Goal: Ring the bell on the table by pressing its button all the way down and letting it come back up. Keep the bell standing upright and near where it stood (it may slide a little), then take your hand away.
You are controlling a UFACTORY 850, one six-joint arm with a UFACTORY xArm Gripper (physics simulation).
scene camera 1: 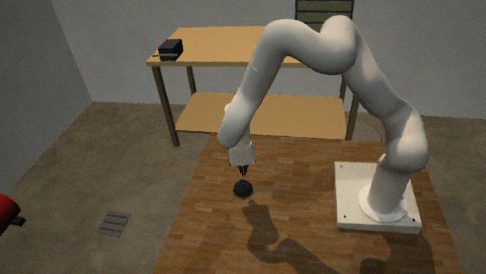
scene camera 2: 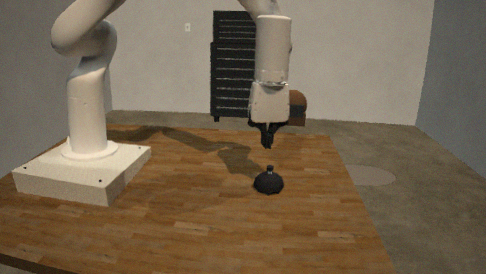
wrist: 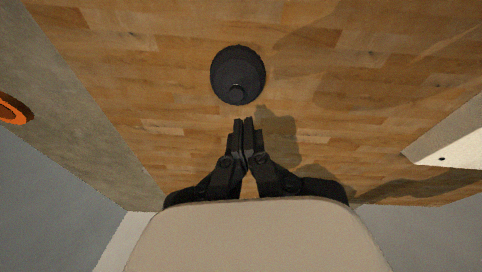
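A black dome bell [scene camera 1: 243, 189] [scene camera 2: 268, 184] [wrist: 238, 67] stands upright on the wooden table [scene camera 1: 200, 225] [scene camera 2: 200, 240] [wrist: 175, 65]. Its small round button [scene camera 2: 270, 168] [wrist: 236, 92] sticks up from the top of the dome. My gripper [scene camera 1: 243, 173] [scene camera 2: 268, 147] [wrist: 246, 129] is shut with nothing between its fingers and points down. Its fingertips are a short way above the button, with a gap between them in the scene camera 2 view. In the wrist view the tips show below the bell, apart from it.
The arm's white base plate [scene camera 1: 345, 192] [scene camera 2: 60, 187] [wrist: 450, 145] stands on the same table. A second table [scene camera 1: 215, 42] with a black box [scene camera 1: 170, 49] is behind. A dark drawer cabinet [scene camera 2: 232, 75] stands at the back wall. The gripper's shadow falls beside the bell.
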